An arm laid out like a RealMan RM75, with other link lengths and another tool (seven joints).
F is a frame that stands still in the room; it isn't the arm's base.
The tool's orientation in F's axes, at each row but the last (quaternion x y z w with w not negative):
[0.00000 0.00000 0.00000 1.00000]
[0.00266 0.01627 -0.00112 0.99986]
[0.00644 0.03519 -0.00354 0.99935]
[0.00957 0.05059 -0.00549 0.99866]
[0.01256 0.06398 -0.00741 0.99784]
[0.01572 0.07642 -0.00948 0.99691]
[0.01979 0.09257 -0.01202 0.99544]
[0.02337 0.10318 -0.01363 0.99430]
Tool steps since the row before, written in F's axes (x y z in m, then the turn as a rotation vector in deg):
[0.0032 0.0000 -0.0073 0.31 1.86 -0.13]
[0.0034 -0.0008 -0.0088 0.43 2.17 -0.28]
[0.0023 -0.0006 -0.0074 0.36 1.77 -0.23]
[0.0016 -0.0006 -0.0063 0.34 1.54 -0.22]
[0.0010 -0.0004 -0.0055 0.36 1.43 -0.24]
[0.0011 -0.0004 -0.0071 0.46 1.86 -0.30]
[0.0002 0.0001 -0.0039 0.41 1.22 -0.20]
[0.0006 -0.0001 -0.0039 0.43 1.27 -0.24]
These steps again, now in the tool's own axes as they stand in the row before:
[0.0032 0.0000 -0.0073 0.31 1.86 -0.13]
[0.0037 -0.0008 -0.0087 0.43 2.17 -0.28]
[0.0028 -0.0007 -0.0072 0.36 1.77 -0.23]
[0.0022 -0.0007 -0.0061 0.35 1.54 -0.21]
[0.0017 -0.0005 -0.0053 0.37 1.43 -0.23]
[0.0022 -0.0006 -0.0068 0.47 1.86 -0.29]
[0.0009 0.0000 -0.0038 0.42 1.22 -0.17]
[0.0014 -0.0003 -0.0037 0.44 1.27 -0.21]

